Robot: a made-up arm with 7 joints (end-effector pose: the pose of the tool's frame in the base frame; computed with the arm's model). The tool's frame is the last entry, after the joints. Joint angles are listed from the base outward.
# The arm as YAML. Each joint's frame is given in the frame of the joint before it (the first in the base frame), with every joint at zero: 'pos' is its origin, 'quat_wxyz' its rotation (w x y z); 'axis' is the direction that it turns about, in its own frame. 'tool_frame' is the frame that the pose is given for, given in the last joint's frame.
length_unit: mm
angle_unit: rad
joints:
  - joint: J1
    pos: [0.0, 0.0, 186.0]
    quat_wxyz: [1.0, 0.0, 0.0, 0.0]
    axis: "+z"
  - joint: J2
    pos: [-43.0, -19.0, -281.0]
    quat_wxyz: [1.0, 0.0, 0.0, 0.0]
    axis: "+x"
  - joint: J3
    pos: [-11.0, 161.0, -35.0]
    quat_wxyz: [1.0, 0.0, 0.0, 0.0]
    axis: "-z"
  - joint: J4
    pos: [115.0, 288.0, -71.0]
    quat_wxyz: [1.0, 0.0, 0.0, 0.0]
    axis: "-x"
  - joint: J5
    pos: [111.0, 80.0, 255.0]
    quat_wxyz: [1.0, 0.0, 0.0, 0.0]
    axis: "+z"
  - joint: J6
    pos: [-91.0, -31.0, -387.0]
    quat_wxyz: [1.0, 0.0, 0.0, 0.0]
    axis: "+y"
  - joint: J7
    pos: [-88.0, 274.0, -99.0]
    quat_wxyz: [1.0, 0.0, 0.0, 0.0]
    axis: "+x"
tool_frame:
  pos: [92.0, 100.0, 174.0]
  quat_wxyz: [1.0, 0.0, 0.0, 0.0]
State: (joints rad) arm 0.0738 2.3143 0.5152 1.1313 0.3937 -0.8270 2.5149
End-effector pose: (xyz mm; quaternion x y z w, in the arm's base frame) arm 209.7 154.4 252.7 -0.9239 0.0738 -0.1455 0.3460
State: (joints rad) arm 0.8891 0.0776 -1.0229 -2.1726 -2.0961 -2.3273 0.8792
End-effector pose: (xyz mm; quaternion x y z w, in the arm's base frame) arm -637.7 345.4 71.4 0.2557 0.0596 0.3333 0.9055
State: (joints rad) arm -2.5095 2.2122 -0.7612 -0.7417 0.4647 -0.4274 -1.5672
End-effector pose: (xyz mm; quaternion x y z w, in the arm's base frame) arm 211.1 730.5 553.1 0.1604 0.7677 0.6180 0.0549
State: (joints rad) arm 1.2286 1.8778 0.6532 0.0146 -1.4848 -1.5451 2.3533
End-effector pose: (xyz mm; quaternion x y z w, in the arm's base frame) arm -8.5 382.2 203.4 0.7743 -0.0352 -0.2282 0.5892
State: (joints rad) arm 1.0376 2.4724 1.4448 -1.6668 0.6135 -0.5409 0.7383
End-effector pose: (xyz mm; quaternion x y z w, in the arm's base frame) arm 319.5 115.8 -17.9 0.4699 0.0096 -0.8713 0.1409
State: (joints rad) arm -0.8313 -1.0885 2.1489 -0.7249 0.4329 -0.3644 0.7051
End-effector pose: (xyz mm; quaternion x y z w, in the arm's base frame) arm 170.8 -289.0 17.4 -0.4601 -0.7104 -0.3000 0.4400
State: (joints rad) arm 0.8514 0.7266 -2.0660 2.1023 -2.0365 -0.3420 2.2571
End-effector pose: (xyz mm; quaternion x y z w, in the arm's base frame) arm -379.0 58.2 127.1 -0.6223 0.4318 -0.3401 0.5573
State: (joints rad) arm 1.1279 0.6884 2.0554 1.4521 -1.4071 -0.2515 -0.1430
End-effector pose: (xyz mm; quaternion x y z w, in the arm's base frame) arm 88.8 -158.4 -658.6 -0.8555 0.0145 -0.3726 0.3593
